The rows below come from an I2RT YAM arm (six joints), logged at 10 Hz.
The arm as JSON. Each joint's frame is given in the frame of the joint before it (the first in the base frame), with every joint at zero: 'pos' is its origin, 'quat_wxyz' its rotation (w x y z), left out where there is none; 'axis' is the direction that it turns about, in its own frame. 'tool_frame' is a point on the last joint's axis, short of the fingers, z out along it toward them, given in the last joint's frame.
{
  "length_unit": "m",
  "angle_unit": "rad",
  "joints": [
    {
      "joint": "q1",
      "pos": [
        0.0,
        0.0,
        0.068
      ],
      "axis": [
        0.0,
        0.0,
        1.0
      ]
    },
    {
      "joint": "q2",
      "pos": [
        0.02,
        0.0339,
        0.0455
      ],
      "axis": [
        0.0,
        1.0,
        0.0
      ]
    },
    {
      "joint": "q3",
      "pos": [
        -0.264,
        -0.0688,
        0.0
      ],
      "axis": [
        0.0,
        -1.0,
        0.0
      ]
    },
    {
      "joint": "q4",
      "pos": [
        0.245,
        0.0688,
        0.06
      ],
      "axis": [
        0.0,
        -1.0,
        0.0
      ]
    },
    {
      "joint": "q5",
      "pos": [
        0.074,
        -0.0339,
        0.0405
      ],
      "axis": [
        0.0,
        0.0,
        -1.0
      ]
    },
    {
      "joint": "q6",
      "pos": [
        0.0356,
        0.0,
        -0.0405
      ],
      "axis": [
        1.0,
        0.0,
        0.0
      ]
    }
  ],
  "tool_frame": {
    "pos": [
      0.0,
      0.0,
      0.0
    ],
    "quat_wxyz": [
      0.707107,
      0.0,
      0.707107,
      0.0
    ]
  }
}
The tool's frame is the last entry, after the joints.
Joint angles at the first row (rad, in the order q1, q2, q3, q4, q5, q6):
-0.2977 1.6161 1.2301 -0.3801 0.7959 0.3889
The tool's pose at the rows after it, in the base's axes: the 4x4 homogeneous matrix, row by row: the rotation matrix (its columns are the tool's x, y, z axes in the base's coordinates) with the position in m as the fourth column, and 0 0 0 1 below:
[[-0.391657, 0.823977, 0.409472, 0.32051], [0.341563, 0.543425, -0.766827, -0.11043], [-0.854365, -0.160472, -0.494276, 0.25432], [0, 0, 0, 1]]
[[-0.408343, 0.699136, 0.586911, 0.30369], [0.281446, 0.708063, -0.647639, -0.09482], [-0.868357, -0.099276, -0.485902, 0.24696], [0, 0, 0, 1]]
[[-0.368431, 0.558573, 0.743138, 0.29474], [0.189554, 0.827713, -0.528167, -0.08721], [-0.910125, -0.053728, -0.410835, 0.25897], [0, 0, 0, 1]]
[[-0.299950, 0.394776, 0.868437, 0.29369], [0.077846, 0.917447, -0.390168, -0.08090], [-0.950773, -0.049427, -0.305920, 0.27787], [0, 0, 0, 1]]
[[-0.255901, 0.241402, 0.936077, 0.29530], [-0.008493, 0.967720, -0.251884, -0.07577], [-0.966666, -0.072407, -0.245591, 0.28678], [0, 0, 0, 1]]
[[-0.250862, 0.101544, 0.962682, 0.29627], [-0.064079, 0.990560, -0.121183, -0.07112], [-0.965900, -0.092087, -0.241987, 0.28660], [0, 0, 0, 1]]
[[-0.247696, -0.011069, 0.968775, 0.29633], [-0.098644, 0.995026, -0.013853, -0.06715], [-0.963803, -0.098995, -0.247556, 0.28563], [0, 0, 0, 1]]
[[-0.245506, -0.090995, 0.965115, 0.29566], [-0.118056, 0.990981, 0.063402, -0.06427], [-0.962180, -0.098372, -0.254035, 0.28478], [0, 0, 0, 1]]
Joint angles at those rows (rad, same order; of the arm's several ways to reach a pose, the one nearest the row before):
-0.2653 1.5505 1.0771 -0.2188 0.6849 0.2974
-0.2485 1.4490 0.9268 -0.0662 0.5045 0.1982
-0.2497 1.3682 0.8619 0.0563 0.3344 0.0982
-0.2497 1.3232 0.8520 0.1558 0.1642 0.0013
-0.2497 1.3121 0.8520 0.2119 0.0128 -0.0715
-0.2497 1.3124 0.8505 0.2157 -0.1207 -0.1253
-0.2493 1.3125 0.8505 0.2051 -0.2275 -0.1615
-0.2493 1.3109 0.8505 0.1909 -0.3042 -0.1844

